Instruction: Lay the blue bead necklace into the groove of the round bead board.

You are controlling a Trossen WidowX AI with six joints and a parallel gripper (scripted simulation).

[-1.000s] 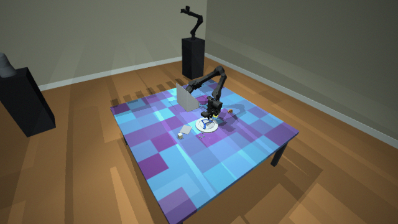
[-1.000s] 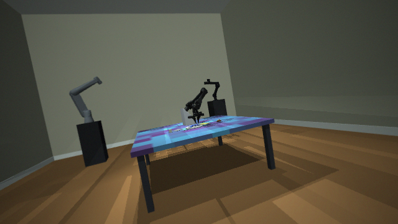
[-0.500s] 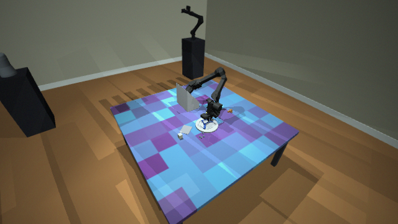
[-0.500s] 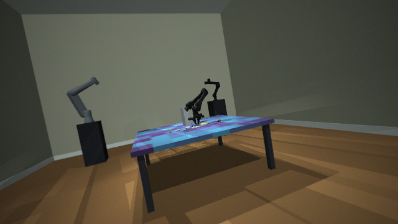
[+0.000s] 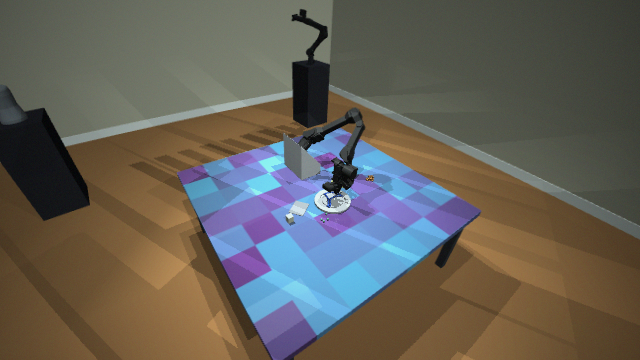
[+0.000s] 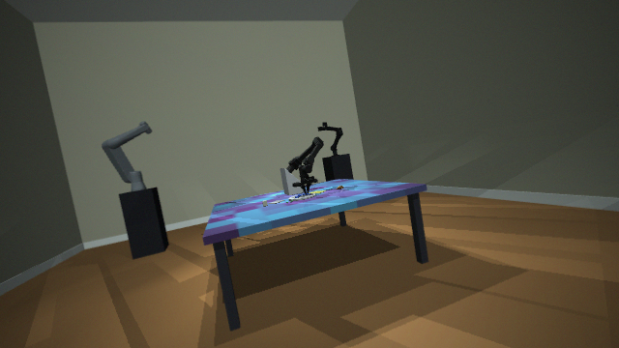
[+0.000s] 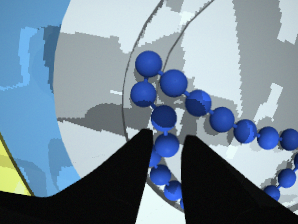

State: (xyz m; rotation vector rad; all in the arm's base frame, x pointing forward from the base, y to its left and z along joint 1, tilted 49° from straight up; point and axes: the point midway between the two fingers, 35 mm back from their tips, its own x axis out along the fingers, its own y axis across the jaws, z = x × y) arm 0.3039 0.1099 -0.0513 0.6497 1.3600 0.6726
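My gripper tip is 20 mm short of the round white bead board, 50 mm to the left of it and 10 mm above it. Also, from my gripper tip: cream cube (10 mm ahead, 320 mm to the right); then yellow patch (80 mm behind, 110 mm to the left, 10 mm below); then flat grey square (40 mm behind, 230 mm to the right, 10 mm below).
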